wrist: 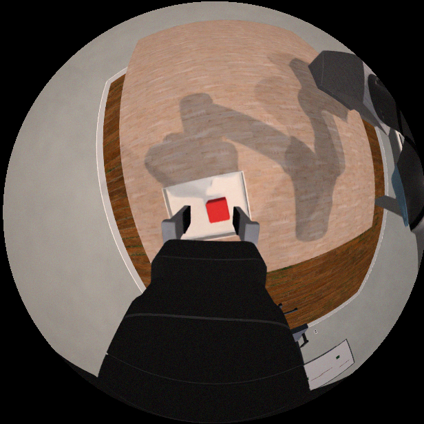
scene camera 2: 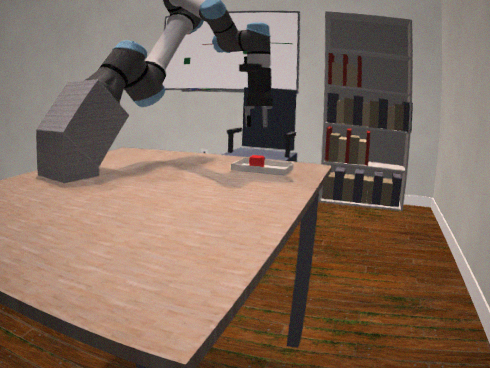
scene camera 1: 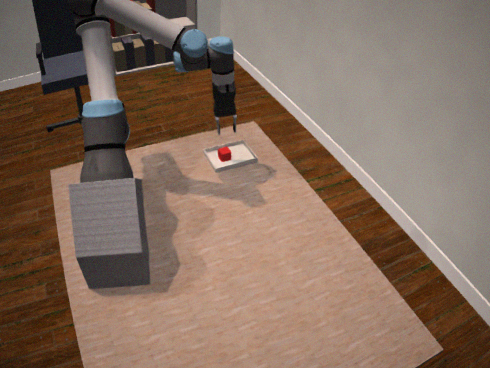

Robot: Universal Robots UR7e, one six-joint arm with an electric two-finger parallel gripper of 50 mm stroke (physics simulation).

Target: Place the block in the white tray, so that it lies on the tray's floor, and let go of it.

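Frame: origin at the arm's base, x ahead, y left, z up, level; millimetres.
Where they show: gripper, fingertip midpoint: (scene camera 2: pixel 256 126) (scene camera 1: pixel 226 132); arm's base at its link origin: (scene camera 2: pixel 97 98) (scene camera 1: pixel 107 181).
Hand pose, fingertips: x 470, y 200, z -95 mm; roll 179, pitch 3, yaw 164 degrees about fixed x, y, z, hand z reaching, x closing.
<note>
Things, the pixels of their top centre, and the offset from my fingertips. Level surfaces: height alone.
- red block at its top centre: (scene camera 2: pixel 257 156) (scene camera 1: pixel 224 150) 2 mm ahead, 22 mm left, 96 mm down
- white tray at its top centre: (scene camera 2: pixel 263 163) (scene camera 1: pixel 230 153) 24 mm ahead, 19 mm left, 116 mm down
- wooden table at its surface level: 135 mm down
The red block (scene camera 1: pixel 224 154) (scene camera 2: pixel 257 161) (wrist: pixel 218 210) lies flat on the floor of the white tray (scene camera 1: pixel 236 166) (scene camera 2: pixel 265 170) (wrist: pixel 244 187), apart from the walls in the wrist view and nearer one short side. The tray lies flat on the table. My gripper (scene camera 1: pixel 227 133) (scene camera 2: pixel 258 125) (wrist: pixel 211 214) is open and empty. It points down and hangs well above the tray and the block, touching neither. In the wrist view the block shows between the two fingers, but it lies far below them.
The tray is near the far edge of the wooden table (scene camera 1: pixel 240 260) (scene camera 2: pixel 150 225) (wrist: pixel 220 55). The arm's grey base block (scene camera 1: pixel 107 220) (scene camera 2: pixel 75 135) stands on the table to the left. A chair (scene camera 2: pixel 270 120) and a bookshelf (scene camera 2: pixel 407 75) stand beyond the table.
</note>
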